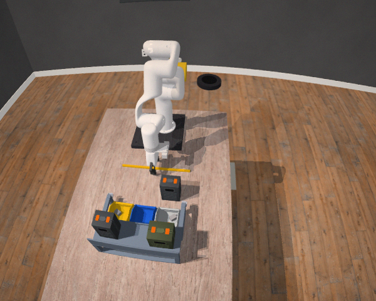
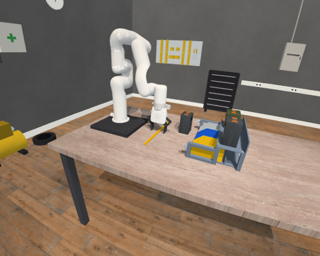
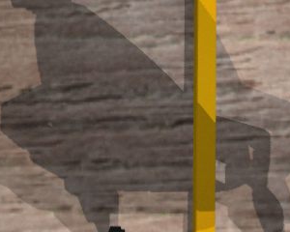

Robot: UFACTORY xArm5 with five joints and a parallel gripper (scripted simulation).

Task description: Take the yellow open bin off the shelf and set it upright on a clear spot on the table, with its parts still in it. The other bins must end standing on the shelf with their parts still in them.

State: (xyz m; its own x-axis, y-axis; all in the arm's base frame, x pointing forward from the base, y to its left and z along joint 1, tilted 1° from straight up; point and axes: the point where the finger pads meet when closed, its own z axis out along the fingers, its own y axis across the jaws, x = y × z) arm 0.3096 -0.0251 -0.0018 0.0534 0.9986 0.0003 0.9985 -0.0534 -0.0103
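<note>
Right now my hand is 2 cm above the thin yellow rod. From my hand the other things lie so: grey part 29 cm ahead, 15 cm to the right, 1 cm below; pale grey bin 34 cm ahead, 9 cm to the left, 2 cm above; blue bin 34 cm ahead, 2 cm to the right, 2 cm above.
</note>
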